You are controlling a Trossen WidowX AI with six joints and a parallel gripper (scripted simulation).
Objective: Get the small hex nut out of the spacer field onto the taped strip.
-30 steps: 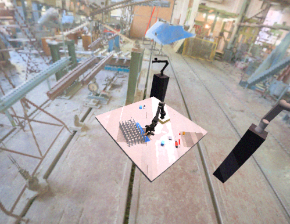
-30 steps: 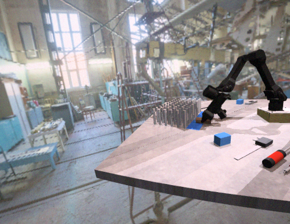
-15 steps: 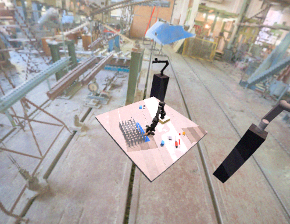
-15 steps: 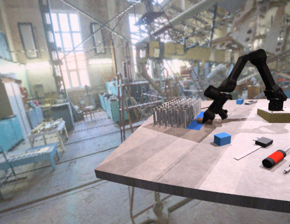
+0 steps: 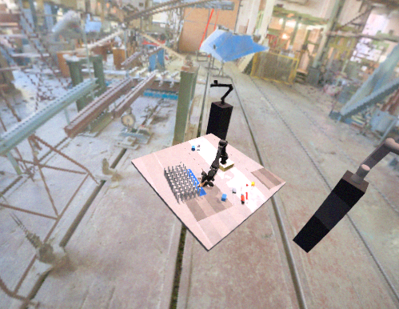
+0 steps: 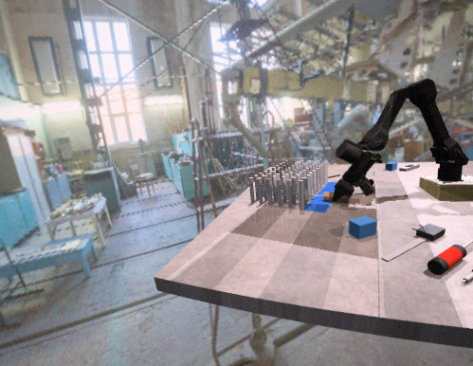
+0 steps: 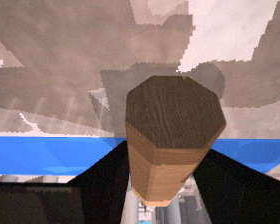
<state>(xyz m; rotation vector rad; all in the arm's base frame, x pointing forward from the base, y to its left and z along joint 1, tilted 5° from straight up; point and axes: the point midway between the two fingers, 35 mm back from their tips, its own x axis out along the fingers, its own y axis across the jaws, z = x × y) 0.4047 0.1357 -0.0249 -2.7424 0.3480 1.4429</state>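
The blue taped strip is 30 mm ahead of my gripper tip, 90 mm to the right of it and 10 mm below it.
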